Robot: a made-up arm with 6 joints.
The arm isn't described. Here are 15 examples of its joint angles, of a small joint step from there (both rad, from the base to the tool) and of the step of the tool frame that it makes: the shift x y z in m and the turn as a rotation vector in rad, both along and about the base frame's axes.
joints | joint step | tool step
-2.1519 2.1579 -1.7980 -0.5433 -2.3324 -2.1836 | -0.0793 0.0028 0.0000 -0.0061 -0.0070 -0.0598 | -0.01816 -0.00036 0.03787 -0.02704 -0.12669 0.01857
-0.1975 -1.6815 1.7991 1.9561 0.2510 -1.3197 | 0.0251 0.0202 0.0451 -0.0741 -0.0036 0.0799 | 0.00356 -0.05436 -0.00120 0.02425 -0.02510 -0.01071
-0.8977 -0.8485 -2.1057 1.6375 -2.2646 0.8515 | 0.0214 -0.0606 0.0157 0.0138 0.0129 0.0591 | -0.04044 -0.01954 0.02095 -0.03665 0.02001 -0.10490
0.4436 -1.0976 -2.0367 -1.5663 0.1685 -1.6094 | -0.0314 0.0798 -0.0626 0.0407 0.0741 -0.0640 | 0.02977 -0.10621 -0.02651 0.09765 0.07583 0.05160
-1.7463 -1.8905 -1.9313 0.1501 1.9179 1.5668 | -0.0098 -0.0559 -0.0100 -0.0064 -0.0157 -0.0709 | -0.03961 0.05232 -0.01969 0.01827 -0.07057 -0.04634
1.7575 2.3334 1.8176 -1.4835 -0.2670 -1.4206 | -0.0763 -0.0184 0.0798 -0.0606 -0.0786 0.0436 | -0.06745 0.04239 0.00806 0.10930 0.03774 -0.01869
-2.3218 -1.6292 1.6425 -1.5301 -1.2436 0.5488 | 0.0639 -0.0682 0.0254 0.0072 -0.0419 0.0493 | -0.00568 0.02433 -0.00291 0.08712 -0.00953 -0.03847
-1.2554 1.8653 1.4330 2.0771 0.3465 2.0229 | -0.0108 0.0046 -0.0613 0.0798 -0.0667 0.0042 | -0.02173 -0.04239 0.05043 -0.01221 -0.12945 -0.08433
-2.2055 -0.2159 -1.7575 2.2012 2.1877 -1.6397 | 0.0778 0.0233 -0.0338 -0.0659 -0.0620 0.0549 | 0.04227 0.01030 -0.05380 -0.03168 0.00097 -0.08944
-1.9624 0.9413 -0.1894 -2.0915 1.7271 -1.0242 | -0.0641 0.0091 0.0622 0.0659 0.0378 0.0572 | 0.08362 0.03311 -0.00262 0.02763 -0.04537 0.10522
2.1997 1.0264 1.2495 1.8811 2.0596 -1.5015 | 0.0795 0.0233 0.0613 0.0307 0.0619 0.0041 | 0.12025 0.00557 0.10033 -0.06483 0.17158 0.05056
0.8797 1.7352 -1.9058 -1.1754 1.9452 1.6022 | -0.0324 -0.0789 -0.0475 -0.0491 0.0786 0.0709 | 0.08422 -0.13277 -0.05396 -0.11734 -0.17592 0.11381
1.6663 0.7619 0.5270 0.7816 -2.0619 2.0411 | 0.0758 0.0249 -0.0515 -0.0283 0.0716 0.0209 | 0.09414 0.00543 0.03134 0.02607 0.12072 -0.01273
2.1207 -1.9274 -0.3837 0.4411 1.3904 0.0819 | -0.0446 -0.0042 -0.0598 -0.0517 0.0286 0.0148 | 0.04098 0.01552 0.04706 -0.01788 0.00179 0.07217
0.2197 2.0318 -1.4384 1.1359 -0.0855 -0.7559 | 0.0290 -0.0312 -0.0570 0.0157 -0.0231 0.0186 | -0.00569 0.00811 -0.02196 -0.00223 -0.04401 -0.02664
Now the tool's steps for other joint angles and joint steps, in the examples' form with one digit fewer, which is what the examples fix.
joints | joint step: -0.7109 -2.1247 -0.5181 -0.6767 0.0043 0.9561 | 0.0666 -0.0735 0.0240 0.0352 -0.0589 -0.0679
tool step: -0.0101 0.0097 0.0641 -0.0307 -0.0109 -0.0379
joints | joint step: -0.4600 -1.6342 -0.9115 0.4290 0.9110 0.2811 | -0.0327 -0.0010 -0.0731 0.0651 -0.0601 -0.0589
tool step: 0.0145 0.0121 -0.0396 0.0793 0.0235 -0.0128
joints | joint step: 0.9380 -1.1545 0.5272 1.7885 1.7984 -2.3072 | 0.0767 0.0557 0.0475 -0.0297 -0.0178 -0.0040
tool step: -0.0242 -0.0566 -0.0352 0.0110 0.0607 -0.0782
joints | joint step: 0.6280 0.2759 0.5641 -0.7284 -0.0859 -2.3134 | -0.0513 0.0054 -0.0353 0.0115 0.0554 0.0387
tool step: -0.0505 0.0076 -0.0276 -0.0123 -0.0903 0.0836
